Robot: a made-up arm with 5 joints. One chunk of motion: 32 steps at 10 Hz.
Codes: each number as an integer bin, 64 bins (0 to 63) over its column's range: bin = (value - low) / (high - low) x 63, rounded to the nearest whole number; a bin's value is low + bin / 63 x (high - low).
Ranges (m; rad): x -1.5..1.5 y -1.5..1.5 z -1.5..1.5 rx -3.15..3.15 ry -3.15..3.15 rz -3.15..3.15
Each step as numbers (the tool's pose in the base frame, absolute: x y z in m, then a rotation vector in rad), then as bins.
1 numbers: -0.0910 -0.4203 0.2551 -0.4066 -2.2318 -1.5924
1 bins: 30 23 37 27 9 16
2 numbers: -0.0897 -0.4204 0.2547 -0.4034 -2.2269 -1.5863
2 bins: 30 23 37 27 9 16
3 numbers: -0.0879 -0.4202 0.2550 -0.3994 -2.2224 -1.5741
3 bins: 30 23 37 28 9 16
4 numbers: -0.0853 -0.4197 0.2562 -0.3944 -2.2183 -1.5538
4 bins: 30 23 37 28 9 16
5 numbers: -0.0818 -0.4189 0.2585 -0.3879 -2.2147 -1.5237
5 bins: 30 23 37 28 9 16
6 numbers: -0.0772 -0.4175 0.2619 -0.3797 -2.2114 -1.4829
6 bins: 30 23 37 28 9 17
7 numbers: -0.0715 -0.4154 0.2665 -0.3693 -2.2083 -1.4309
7 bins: 30 23 37 28 9 17
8 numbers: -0.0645 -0.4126 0.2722 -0.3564 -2.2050 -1.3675
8 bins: 30 23 37 28 9 18
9 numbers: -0.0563 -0.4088 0.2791 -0.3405 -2.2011 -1.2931
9 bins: 30 23 37 28 9 19
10 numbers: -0.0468 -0.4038 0.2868 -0.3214 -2.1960 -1.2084
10 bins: 31 23 38 28 10 19
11 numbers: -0.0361 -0.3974 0.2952 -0.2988 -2.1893 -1.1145
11 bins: 31 23 38 29 10 20
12 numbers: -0.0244 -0.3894 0.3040 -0.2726 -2.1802 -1.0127
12 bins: 31 23 38 29 10 21
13 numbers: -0.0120 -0.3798 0.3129 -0.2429 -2.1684 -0.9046
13 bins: 31 24 38 29 10 22
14 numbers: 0.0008 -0.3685 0.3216 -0.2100 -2.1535 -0.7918
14 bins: 32 24 38 29 10 24
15 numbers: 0.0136 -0.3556 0.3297 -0.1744 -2.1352 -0.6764
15 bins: 32 24 38 30 10 25
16 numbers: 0.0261 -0.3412 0.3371 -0.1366 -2.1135 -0.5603
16 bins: 32 24 39 30 10 26
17 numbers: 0.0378 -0.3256 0.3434 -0.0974 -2.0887 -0.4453
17 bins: 32 25 39 31 11 27
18 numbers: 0.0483 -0.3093 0.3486 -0.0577 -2.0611 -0.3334
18 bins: 33 25 39 31 11 28
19 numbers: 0.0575 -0.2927 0.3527 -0.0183 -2.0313 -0.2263
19 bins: 33 25 39 31 11 29
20 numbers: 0.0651 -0.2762 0.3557 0.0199 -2.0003 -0.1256
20 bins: 33 26 39 32 11 30
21 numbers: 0.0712 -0.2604 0.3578 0.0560 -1.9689 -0.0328
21 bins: 33 26 39 32 12 31
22 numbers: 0.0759 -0.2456 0.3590 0.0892 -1.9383 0.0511
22 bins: 33 26 39 32 12 32
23 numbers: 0.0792 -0.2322 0.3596 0.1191 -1.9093 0.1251
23 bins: 33 27 39 33 12 33
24 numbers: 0.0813 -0.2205 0.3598 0.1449 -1.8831 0.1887
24 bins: 33 27 39 33 13 33
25 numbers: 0.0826 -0.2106 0.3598 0.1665 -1.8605 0.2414
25 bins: 33 27 39 33 13 34
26 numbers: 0.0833 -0.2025 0.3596 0.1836 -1.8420 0.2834
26 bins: 33 27 39 33 13 34
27 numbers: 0.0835 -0.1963 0.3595 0.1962 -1.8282 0.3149
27 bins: 33 27 39 33 13 35
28 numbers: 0.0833 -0.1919 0.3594 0.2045 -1.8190 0.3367
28 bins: 33 27 39 34 13 35
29 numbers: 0.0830 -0.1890 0.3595 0.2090 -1.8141 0.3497
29 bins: 33 28 39 34 13 35
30 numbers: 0.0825 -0.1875 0.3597 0.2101 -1.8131 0.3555
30 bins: 33 28 39 34 13 35
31 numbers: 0.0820 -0.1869 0.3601 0.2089 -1.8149 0.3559
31 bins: 33 28 39 34 13 35
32 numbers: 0.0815 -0.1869 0.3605 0.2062 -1.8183 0.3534
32 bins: 33 28 39 34 13 35
